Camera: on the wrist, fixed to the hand. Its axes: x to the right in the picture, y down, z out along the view.
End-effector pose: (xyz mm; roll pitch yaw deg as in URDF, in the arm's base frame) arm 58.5 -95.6 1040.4 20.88 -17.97 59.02
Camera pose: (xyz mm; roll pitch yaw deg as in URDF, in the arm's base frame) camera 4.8 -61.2 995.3 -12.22 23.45 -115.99
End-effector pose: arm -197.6 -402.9 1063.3 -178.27 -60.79 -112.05
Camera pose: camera -217.7 -330.0 1082.9 175.59 56.54 56.75
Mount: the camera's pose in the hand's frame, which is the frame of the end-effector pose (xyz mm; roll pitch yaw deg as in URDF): -12.2 44.1 -63.3 7.09 3.54 -173.73
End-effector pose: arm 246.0 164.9 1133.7 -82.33 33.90 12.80
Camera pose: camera 220.4 100.8 1097.2 85.85 -39.51 -161.57
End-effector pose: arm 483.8 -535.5 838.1 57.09 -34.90 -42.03
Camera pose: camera 526.9 -470.5 833.3 -49.84 42.08 138.54
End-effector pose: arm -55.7 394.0 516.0 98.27 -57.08 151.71
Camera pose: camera -37.6 320.3 534.4 -99.64 62.45 -37.85
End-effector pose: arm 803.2 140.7 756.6 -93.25 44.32 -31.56
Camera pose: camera 737.3 104.1 736.2 96.44 -50.67 153.46
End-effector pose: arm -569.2 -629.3 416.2 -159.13 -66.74 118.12
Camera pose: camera -491.9 -638.7 422.1 157.54 60.85 -71.32
